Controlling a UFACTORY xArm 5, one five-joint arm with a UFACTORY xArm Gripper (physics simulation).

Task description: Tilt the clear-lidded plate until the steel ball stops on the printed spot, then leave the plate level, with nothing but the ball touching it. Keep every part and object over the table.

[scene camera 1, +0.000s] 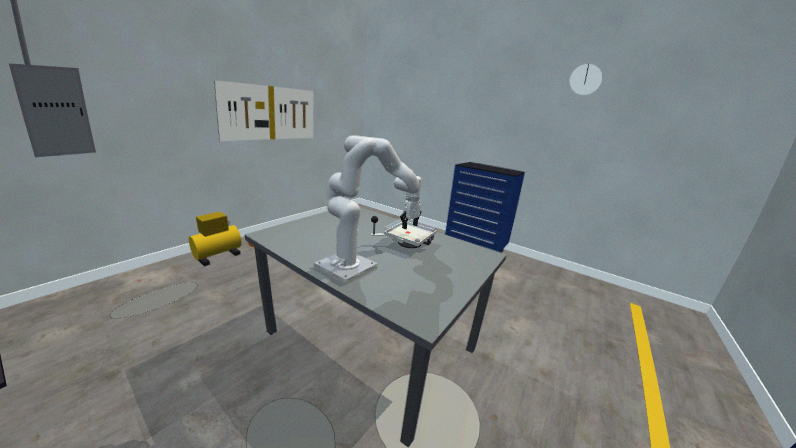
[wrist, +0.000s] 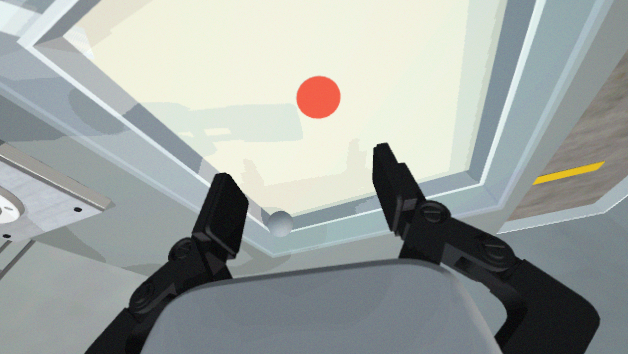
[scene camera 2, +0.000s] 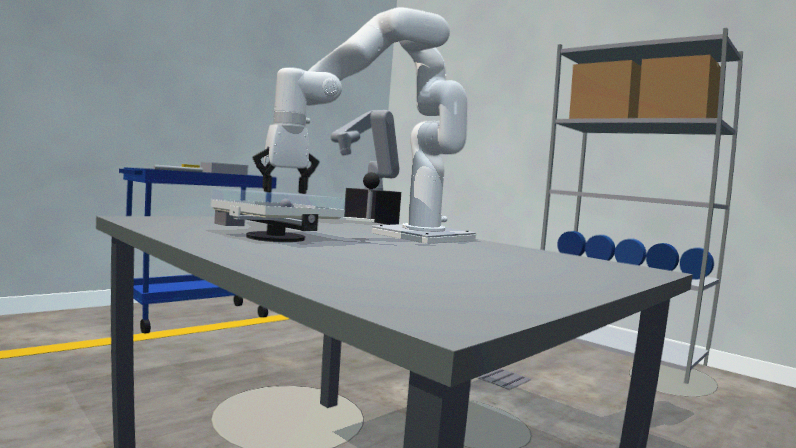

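The clear-lidded plate (scene camera 1: pixel 421 233) (scene camera 2: pixel 245 209) (wrist: pixel 400 60) stands on a black round foot (scene camera 2: pixel 275 236) on the table. I cannot tell whether it is exactly level. The steel ball (scene camera 1: pixel 417 240) (scene camera 2: pixel 286 203) (wrist: pixel 280 223) lies in a corner of the plate, away from the red printed spot (scene camera 1: pixel 407 232) (wrist: pixel 318 97). My gripper (scene camera 1: pixel 410 224) (scene camera 2: pixel 285 190) (wrist: pixel 303 175) is open and empty, pointing down over the plate. Its fingertips are close to the clear lid; whether they touch it cannot be told. In the wrist view the ball shows between the fingers, nearer the gripper body than the spot.
An upright lever with a black knob (scene camera 1: pixel 374 219) (scene camera 2: pixel 370 180) stands beside the plate, on the arm's side. A dark block (scene camera 2: pixel 310 222) and a grey block (scene camera 2: pixel 229 217) sit at the plate's underside. The arm's base plate (scene camera 1: pixel 328 267) (scene camera 2: pixel 451 235) is bolted to the table (scene camera 1: pixel 300 244) (scene camera 2: pixel 417 289).
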